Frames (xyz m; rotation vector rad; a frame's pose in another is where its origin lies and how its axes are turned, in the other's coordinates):
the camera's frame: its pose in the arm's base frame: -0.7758 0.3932 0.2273 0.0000 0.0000 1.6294
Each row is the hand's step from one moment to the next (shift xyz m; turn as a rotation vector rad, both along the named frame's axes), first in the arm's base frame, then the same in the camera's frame.
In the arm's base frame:
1: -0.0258 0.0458 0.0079 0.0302 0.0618 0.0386
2: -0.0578 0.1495 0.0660 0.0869 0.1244 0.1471
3: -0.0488 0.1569 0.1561 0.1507 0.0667 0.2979
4: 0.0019 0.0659 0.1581 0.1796 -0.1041 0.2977
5: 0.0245 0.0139 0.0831 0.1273 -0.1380 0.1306
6: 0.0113 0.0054 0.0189 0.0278 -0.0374 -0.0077
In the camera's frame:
1: 0.0472 0.0231 0.0079 0.0599 -0.0338 0.0386
2: 0.1526 0.0489 0.0660 0.1191 -0.0940 0.1471
3: 0.1595 0.0395 0.1561 0.0578 -0.1543 0.2979
4: 0.0657 -0.0058 0.1581 -0.1144 -0.1732 0.2977
5: 0.0124 -0.0253 0.0831 -0.1452 -0.1190 0.1306
6: 0.0047 -0.0116 0.0189 -0.0390 -0.0256 -0.0077

